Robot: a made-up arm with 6 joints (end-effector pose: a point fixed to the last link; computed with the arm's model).
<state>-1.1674 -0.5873 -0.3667 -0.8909 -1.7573 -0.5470</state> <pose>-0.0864 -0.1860 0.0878 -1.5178 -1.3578 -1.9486</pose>
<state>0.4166 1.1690 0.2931 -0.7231 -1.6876 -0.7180</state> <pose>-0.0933 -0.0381 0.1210 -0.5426 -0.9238 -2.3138</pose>
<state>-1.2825 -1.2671 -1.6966 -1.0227 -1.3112 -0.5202</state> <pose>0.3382 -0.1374 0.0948 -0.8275 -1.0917 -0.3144</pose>
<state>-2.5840 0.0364 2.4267 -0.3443 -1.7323 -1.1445</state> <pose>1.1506 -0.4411 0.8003 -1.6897 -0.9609 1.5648</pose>
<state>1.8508 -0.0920 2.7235 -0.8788 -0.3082 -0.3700</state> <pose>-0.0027 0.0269 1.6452 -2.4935 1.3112 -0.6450</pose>
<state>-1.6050 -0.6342 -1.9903 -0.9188 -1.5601 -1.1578</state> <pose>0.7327 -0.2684 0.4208 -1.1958 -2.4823 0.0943</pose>
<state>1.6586 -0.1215 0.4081 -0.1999 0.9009 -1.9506</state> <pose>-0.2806 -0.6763 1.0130 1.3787 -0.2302 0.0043</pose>
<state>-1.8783 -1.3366 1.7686 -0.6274 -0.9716 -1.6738</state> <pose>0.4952 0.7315 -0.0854 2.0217 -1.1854 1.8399</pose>
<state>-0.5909 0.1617 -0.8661 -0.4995 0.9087 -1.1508</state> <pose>0.2560 -0.3162 0.3922 -0.3672 -0.9350 1.6685</pose>
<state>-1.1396 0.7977 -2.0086 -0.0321 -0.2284 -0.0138</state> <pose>0.4821 0.1131 0.7478 -1.8492 -0.5764 0.9628</pose>
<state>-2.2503 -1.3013 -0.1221 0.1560 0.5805 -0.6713</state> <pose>0.2661 -0.1481 -0.0454 -0.4277 -1.3338 -0.3052</pose>
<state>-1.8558 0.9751 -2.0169 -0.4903 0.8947 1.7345</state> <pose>0.6064 0.1615 0.7402 1.7832 -0.5835 1.9235</pose>
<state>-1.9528 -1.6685 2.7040 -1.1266 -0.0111 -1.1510</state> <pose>0.9767 0.5665 0.3051 0.5021 -1.8119 2.3779</pose>
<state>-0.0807 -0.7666 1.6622 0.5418 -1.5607 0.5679</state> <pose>-0.5430 0.4658 0.7780 0.5515 -0.1841 -2.9824</pose>
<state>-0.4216 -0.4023 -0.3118 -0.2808 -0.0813 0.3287</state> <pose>-0.3145 -0.1849 0.3912 -0.3894 0.4369 -0.1120</pose>
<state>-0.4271 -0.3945 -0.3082 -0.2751 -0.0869 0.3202</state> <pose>-0.3143 -0.1842 0.3857 -0.3861 0.4153 -0.1216</pose>
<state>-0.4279 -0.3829 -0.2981 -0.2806 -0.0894 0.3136</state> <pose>-0.3172 -0.1837 0.3825 -0.3918 0.3974 -0.1365</pose>
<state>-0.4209 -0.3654 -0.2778 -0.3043 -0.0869 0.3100</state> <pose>-0.3250 -0.1834 0.3829 -0.4118 0.3859 -0.1599</pose>
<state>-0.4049 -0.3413 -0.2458 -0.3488 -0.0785 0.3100</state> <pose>-0.3385 -0.1830 0.3875 -0.4473 0.3831 -0.1930</pose>
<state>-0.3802 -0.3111 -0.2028 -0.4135 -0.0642 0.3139</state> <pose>-0.3574 -0.1820 0.3961 -0.4968 0.3911 -0.2358</pose>
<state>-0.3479 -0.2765 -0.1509 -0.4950 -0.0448 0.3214</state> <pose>-0.3807 -0.1796 0.4083 -0.5566 0.4120 -0.2865</pose>
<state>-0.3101 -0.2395 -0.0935 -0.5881 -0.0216 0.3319</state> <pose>-0.4065 -0.1755 0.4233 -0.6217 0.4461 -0.3422</pose>
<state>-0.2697 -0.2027 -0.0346 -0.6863 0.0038 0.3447</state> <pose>-0.4325 -0.1697 0.4401 -0.6870 0.4922 -0.3991</pose>
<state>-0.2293 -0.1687 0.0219 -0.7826 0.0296 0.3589</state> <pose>-0.4567 -0.1626 0.4576 -0.7479 0.5474 -0.4528</pose>
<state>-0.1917 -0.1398 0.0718 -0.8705 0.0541 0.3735</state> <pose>-0.4773 -0.1554 0.4749 -0.8010 0.6067 -0.4989</pose>
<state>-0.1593 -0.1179 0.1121 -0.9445 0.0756 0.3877</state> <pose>-0.4932 -0.1490 0.4911 -0.8444 0.6645 -0.5346</pose>
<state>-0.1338 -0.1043 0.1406 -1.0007 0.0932 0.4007</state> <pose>-0.5039 -0.1445 0.5054 -0.8772 0.7155 -0.5576</pose>
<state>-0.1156 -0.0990 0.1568 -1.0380 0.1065 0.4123</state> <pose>-0.5099 -0.1423 0.5175 -0.8999 0.7568 -0.5677</pose>
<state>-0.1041 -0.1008 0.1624 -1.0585 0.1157 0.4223</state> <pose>-0.5119 -0.1424 0.5274 -0.9141 0.7878 -0.5670</pose>
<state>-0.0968 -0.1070 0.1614 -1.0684 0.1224 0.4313</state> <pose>-0.5115 -0.1438 0.5359 -0.9229 0.8119 -0.5596</pose>
